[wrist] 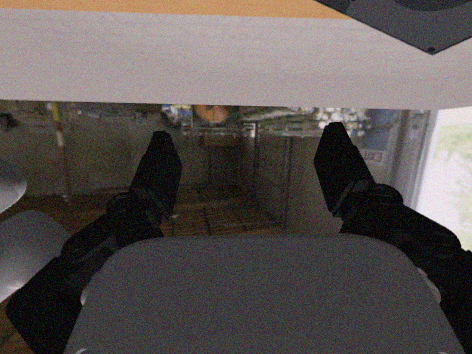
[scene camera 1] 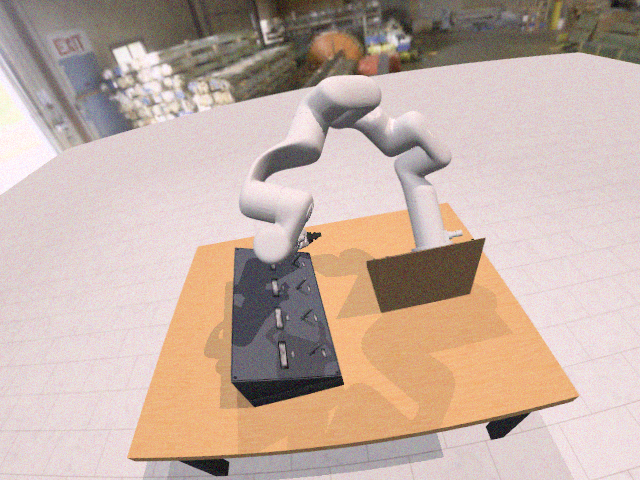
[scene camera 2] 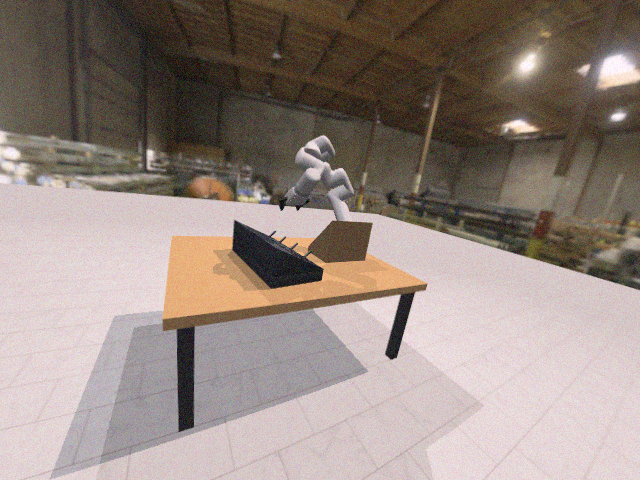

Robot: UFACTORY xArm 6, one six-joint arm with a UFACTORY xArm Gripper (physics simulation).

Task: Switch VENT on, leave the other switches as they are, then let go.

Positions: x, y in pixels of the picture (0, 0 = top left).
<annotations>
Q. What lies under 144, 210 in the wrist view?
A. My gripper.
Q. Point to a dark sloped switch panel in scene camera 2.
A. At 277, 265
</annotations>
